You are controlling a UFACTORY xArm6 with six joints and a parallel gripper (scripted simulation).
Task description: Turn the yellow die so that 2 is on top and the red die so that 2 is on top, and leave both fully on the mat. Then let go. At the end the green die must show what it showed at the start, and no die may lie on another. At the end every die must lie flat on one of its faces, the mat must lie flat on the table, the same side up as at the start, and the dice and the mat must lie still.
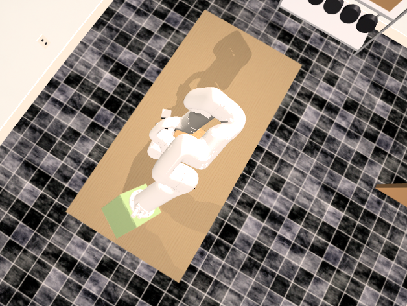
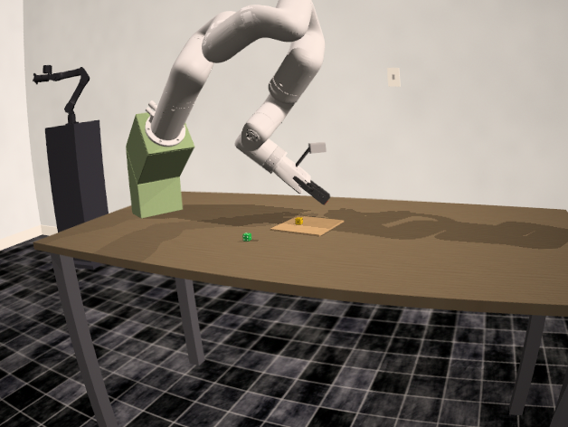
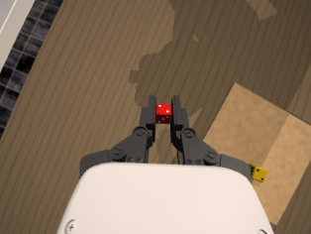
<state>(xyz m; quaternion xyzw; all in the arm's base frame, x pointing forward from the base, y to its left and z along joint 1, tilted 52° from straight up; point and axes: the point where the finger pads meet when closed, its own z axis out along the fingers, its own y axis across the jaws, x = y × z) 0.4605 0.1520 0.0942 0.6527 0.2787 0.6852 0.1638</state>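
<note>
My hand is 13 cm to the left of the yellow die, 4 cm past it and 4 cm above it. From my hand the other things lie so: red die 1 cm below, 1 cm ahead; then green die 27 cm to the right, 13 cm behind, 4 cm below; then tan mat 13 cm to the right, 5 cm below, 1 cm behind.
</note>
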